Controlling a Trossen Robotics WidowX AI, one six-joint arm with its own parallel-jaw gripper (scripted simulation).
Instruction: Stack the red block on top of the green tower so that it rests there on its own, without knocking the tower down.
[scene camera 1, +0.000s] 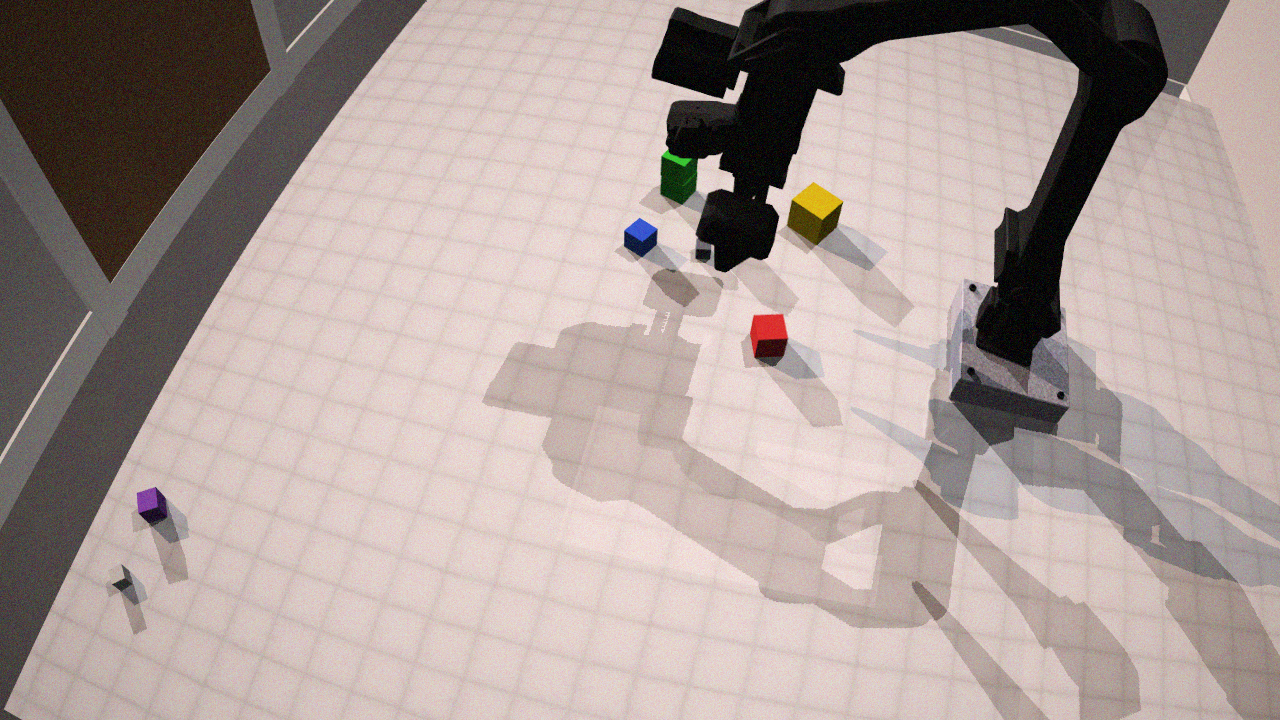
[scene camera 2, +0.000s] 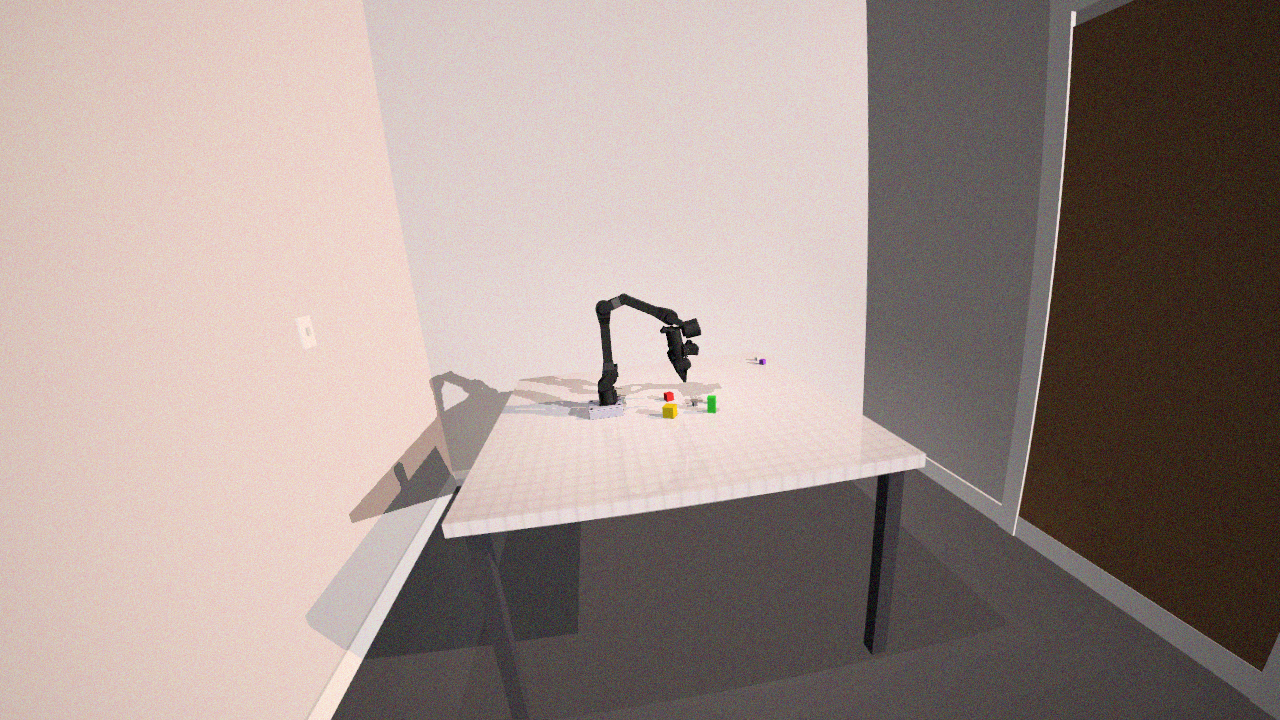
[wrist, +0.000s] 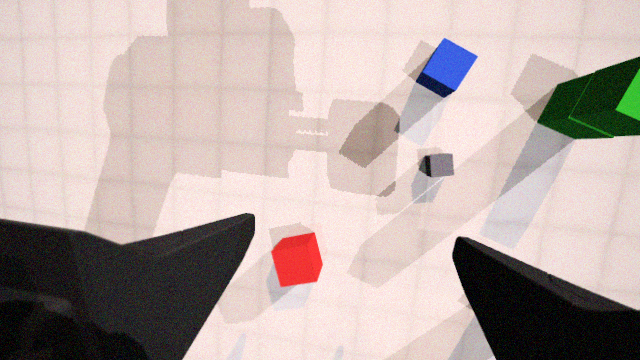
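Labels:
You've got my gripper (scene camera 1: 729, 236) at 0.84 m from the lens, and there's a red block (scene camera 1: 769, 336) that's 0.85 m from the lens.

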